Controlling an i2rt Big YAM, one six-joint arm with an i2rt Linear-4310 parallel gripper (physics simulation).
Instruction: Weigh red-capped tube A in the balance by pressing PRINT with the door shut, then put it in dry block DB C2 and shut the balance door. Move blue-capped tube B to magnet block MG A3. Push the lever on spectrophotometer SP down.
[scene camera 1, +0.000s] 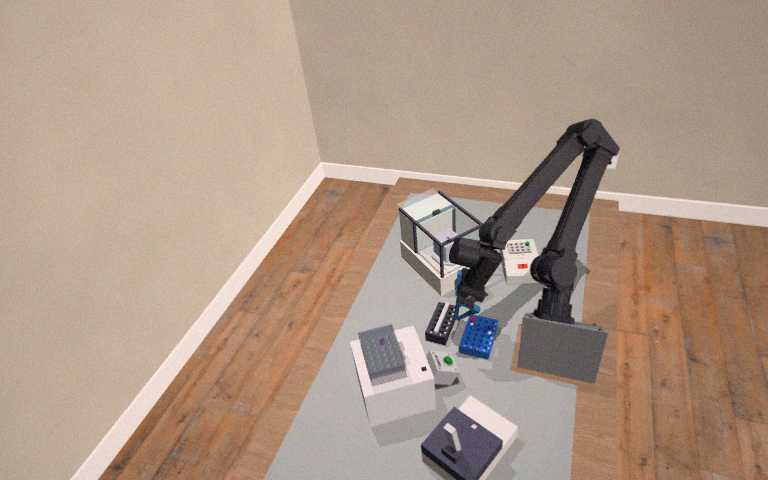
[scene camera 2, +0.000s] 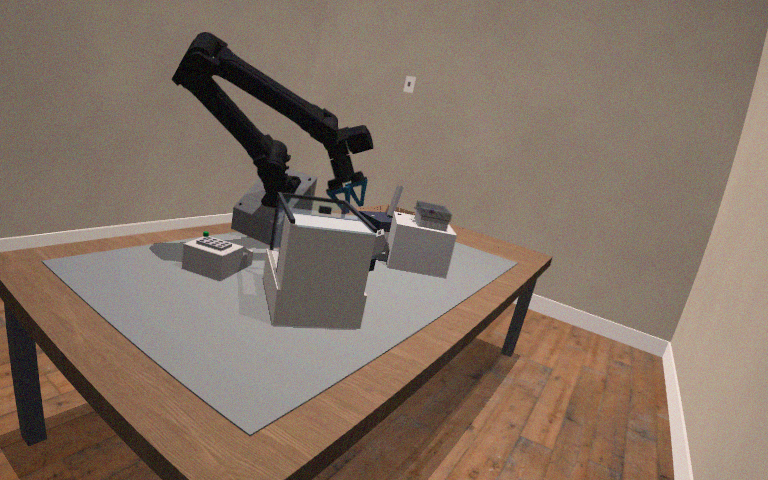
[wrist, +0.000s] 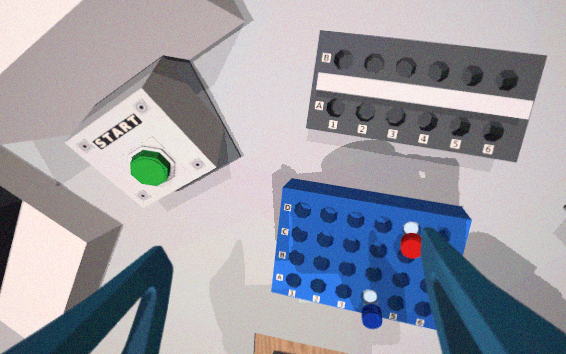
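My gripper (scene camera 1: 461, 308) (scene camera 2: 353, 207) (wrist: 287, 248) is open and empty, pointing down above the blue rack (scene camera 1: 478, 337) (wrist: 310, 274). Red-capped tube A (scene camera 1: 472, 319) (wrist: 411, 246) stands in rack hole D5, beside the right fingertip in the wrist view. Blue-capped tube B (wrist: 371, 318) stands in A4. The black block with rows A and B, seemingly MG (scene camera 1: 434, 323) (wrist: 425, 95), has empty holes. The glass-sided balance (scene camera 1: 421, 263) (scene camera 2: 322, 277) stands behind; its door state is unclear. The grey-topped white unit (scene camera 1: 399, 399) (scene camera 2: 421, 249) is probably DB. SP (scene camera 1: 470, 447) has its lever (scene camera 1: 451, 436) (scene camera 2: 395, 200) raised.
A START button box (scene camera 1: 444, 370) (wrist: 175, 172) stands between the white unit and the blue rack. A keypad unit with a green button (scene camera 1: 518, 268) (scene camera 2: 206, 260) stands beside the balance. The arm's grey base (scene camera 1: 560, 350) (scene camera 2: 249, 217) is at the table edge near the rack.
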